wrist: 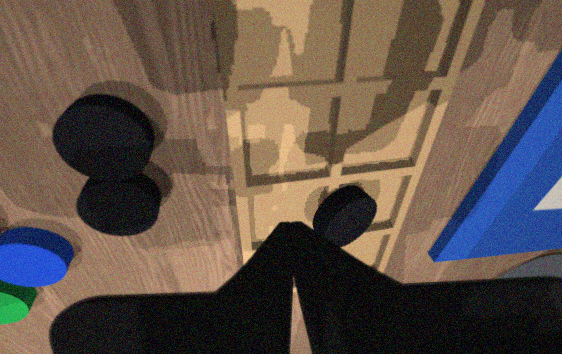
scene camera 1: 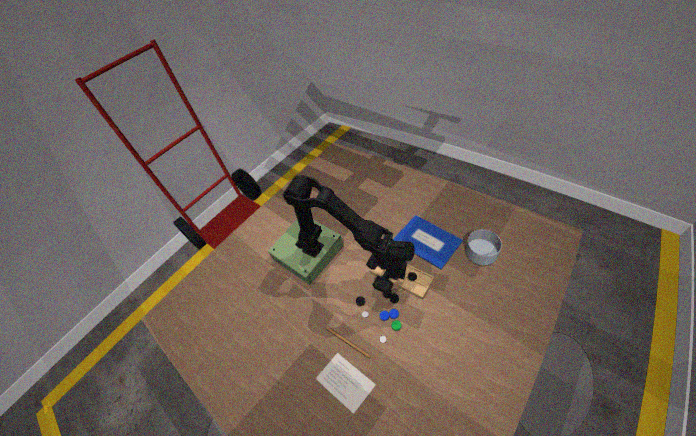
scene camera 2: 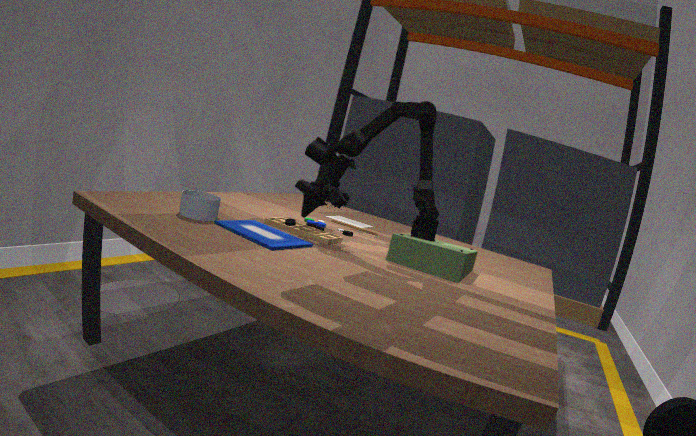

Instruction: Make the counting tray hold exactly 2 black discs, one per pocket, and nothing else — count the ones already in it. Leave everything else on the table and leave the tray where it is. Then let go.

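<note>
My gripper (scene camera 2: 307, 214) (wrist: 290, 232) is shut and empty, tips together, a little above the far part of the wooden counting tray (wrist: 285, 84). One black disc (scene camera 1: 412, 276) (scene camera 2: 290, 221) (wrist: 345, 215) is on the tray, just right of my fingertips in the wrist view. It looks tilted, not flat in a pocket; my finger hides part of the pockets there. The pockets in the upper wrist view hold no disc. A larger black disc (wrist: 104, 135) and a smaller black disc (wrist: 119, 207) touch on the table beside the tray. Another black disc (scene camera 1: 360, 300) (scene camera 2: 347, 232) lies farther out.
Two blue discs (scene camera 1: 384, 315) (scene camera 1: 393, 313), a green disc (scene camera 1: 396, 325) and white discs (scene camera 1: 364, 314) (scene camera 1: 382, 338) lie beside the tray. A blue folder (scene camera 1: 449, 251) (scene camera 2: 287, 243) and a grey bowl (scene camera 1: 482, 251) (scene camera 2: 199, 206) stand beyond. A stick (scene camera 1: 349, 343) and paper (scene camera 1: 345, 382) lie opposite.
</note>
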